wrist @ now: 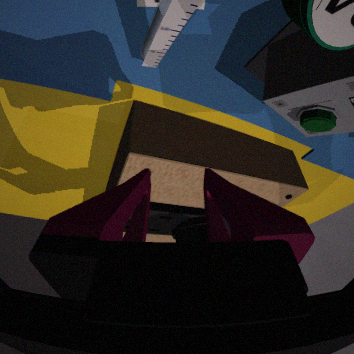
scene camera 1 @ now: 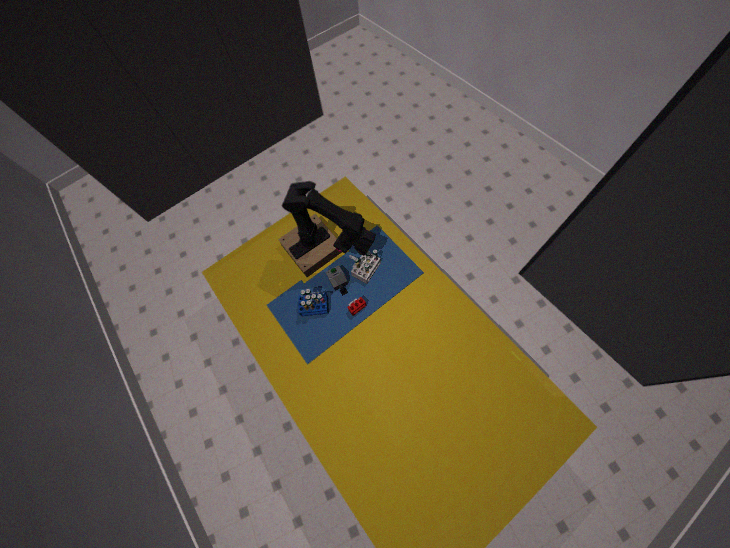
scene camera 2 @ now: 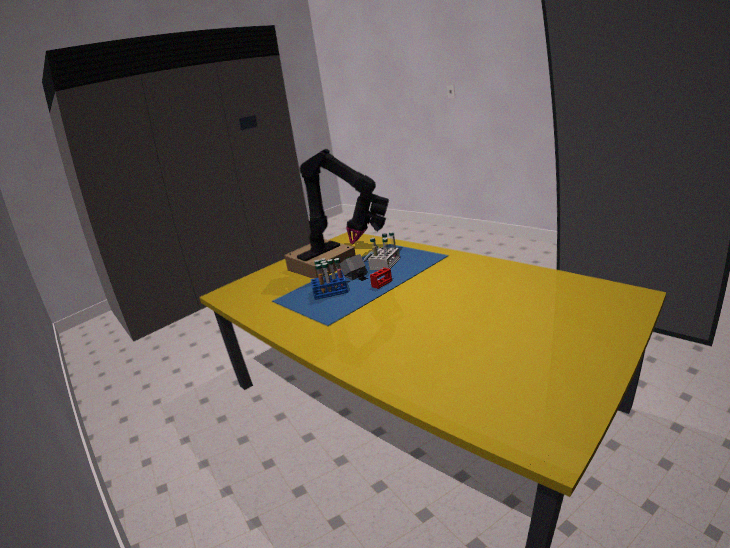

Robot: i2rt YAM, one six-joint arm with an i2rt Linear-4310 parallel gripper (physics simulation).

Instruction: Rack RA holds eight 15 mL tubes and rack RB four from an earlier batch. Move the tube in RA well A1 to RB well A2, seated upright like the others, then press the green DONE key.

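Places are measured from the arm's base along level axes (x ahead, y left, z up), in metres.
Pixels of known places: gripper, between the fingertips: [wrist: 176, 176] [scene camera 1: 340, 248] [scene camera 2: 353, 242]; arm's base, origin of its link: [wrist: 196, 220] [scene camera 1: 309, 243] [scene camera 2: 318, 251].
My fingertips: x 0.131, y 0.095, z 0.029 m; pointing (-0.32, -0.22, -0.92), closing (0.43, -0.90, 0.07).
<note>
Ahead of a thing's pixels: the offset from my fingertips to its middle. "pt": to the spot under its first point. Level surfaces: height alone.
My gripper [scene camera 1: 340, 250] [scene camera 2: 353, 240] [wrist: 176, 176] has magenta fingers standing apart with nothing between them. It is above the robot-base side of the white rack [scene camera 1: 366, 268] [scene camera 2: 383, 261]. That rack holds a few green-capped tubes. A pale graduated tube {0.060 m ahead, 0.032 m left, 0.057 m down} [wrist: 167, 32] slants beside it at the wrist view's top; its cap end is out of that view. The blue rack [scene camera 1: 313, 307] [scene camera 2: 330, 288] holds several upright capped tubes. The green key {0.062 m ahead, 0.087 m right, 0.032 m down} [scene camera 1: 333, 270] [wrist: 318, 121] is on a grey box {0.084 m ahead, 0.090 m right, 0.054 m down} [scene camera 1: 337, 277] [scene camera 2: 354, 267] between the racks. Rack labels and wells are too small to read.
A small red rack [scene camera 1: 356, 305] [scene camera 2: 380, 277] stands on the blue mat {0.096 m down} [scene camera 1: 309, 348] [scene camera 2: 327, 315]. A lettered green-rimmed cap {pt 0.104 m ahead, 0.017 m left, 0.029 m up} [wrist: 337, 17] is close to the wrist camera. The wooden arm base [scene camera 1: 309, 269] [wrist: 215, 142] stands behind the mat on the yellow table {0.099 m down} [scene camera 1: 424, 401] [scene camera 2: 459, 353].
</note>
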